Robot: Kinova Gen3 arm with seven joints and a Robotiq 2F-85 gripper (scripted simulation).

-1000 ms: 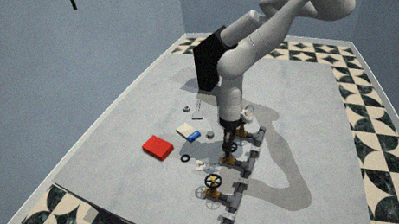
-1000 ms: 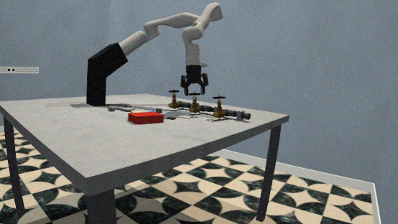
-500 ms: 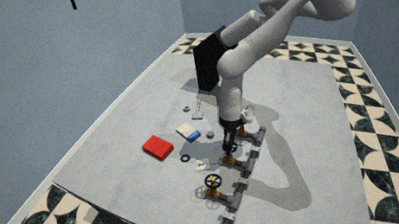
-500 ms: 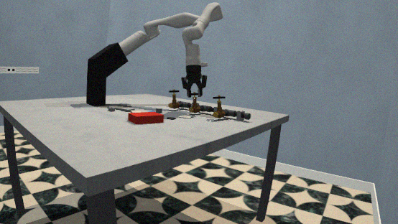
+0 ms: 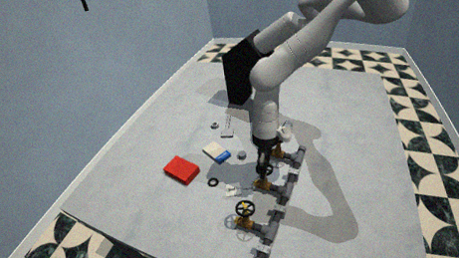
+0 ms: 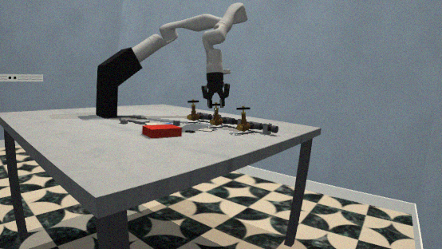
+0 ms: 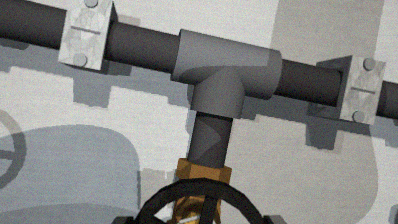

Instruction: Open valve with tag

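Now: hand 10 cm above the white tag, 9 cm to the left of it and 5 cm short of it. Also, from my hand: red box 32 cm to the right, 8 cm below, 6 cm ahead; then small grey cylinder 14 cm to the right, 10 cm behind, 9 cm below; then white-and-blue box 24 cm to the right, 9 cm below, 8 cm behind.
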